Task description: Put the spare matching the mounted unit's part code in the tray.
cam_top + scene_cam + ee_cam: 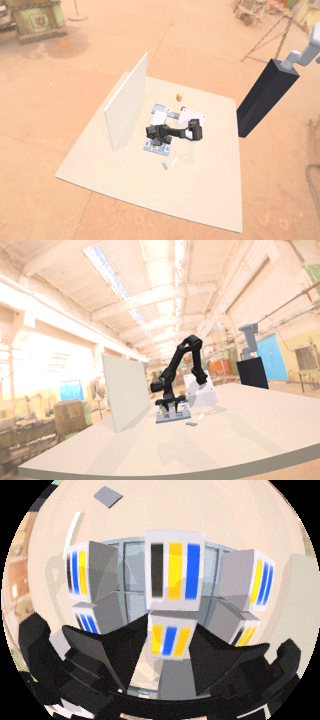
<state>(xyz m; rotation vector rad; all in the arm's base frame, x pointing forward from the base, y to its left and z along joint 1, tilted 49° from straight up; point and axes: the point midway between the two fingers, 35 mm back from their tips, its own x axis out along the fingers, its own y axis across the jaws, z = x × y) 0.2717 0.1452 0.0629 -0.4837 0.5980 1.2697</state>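
The white mounted unit lies 170 mm to the right of my gripper tip, 30 mm ahead of it and 30 mm above it. From my gripper tip the other things lie so: tall white panel: 280 mm ahead, 220 mm to the right, 210 mm above.
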